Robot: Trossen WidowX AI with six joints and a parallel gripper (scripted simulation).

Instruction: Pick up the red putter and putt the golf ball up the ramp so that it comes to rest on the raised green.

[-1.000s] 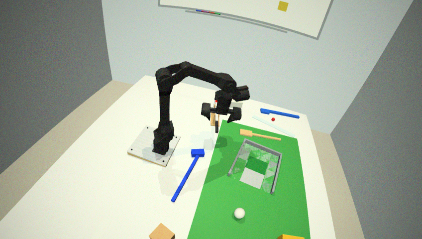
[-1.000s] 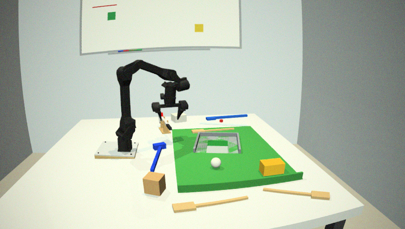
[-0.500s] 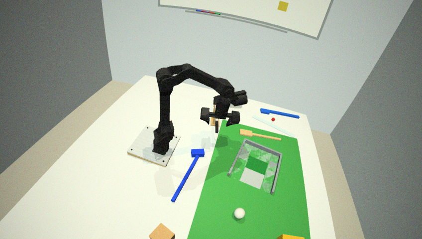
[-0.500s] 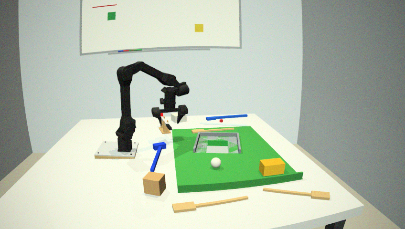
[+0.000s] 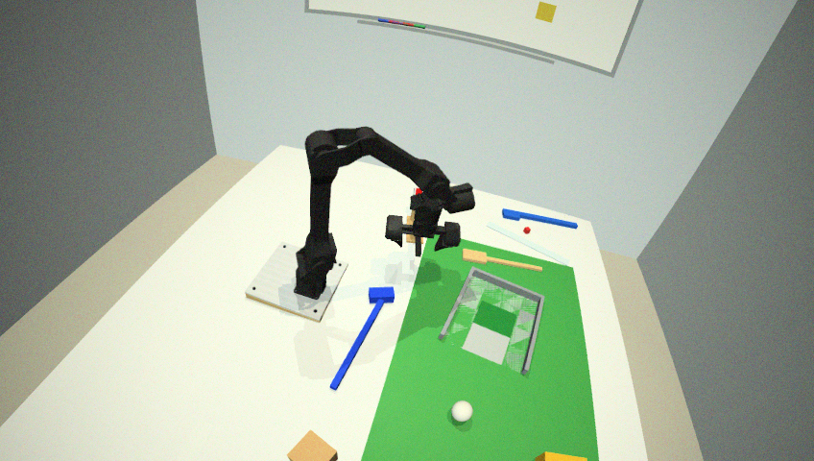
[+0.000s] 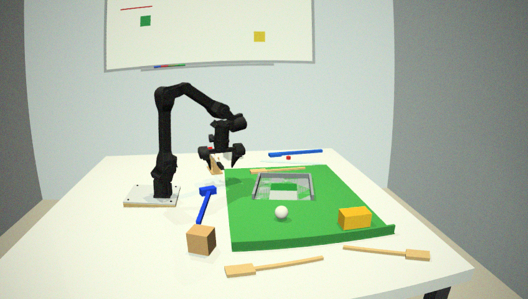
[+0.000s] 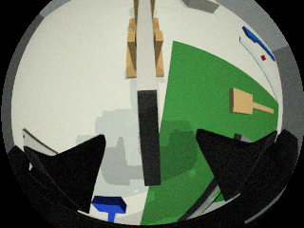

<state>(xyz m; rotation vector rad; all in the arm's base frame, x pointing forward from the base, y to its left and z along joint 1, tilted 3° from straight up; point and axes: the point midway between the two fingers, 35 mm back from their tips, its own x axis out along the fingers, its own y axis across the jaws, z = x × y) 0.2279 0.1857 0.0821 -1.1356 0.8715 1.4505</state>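
Now: gripper tip 70 mm past the blue putter, 270 mm to the left of it and 30 mm above it. The rest, counted from my gripper tip: white golf ball (170 mm ahead, 410 mm to the right, 20 mm below); red putter (30 mm behind, 110 mm to the left, 10 mm above); wooden cube (80 mm behind, 580 mm to the right, 20 mm below).
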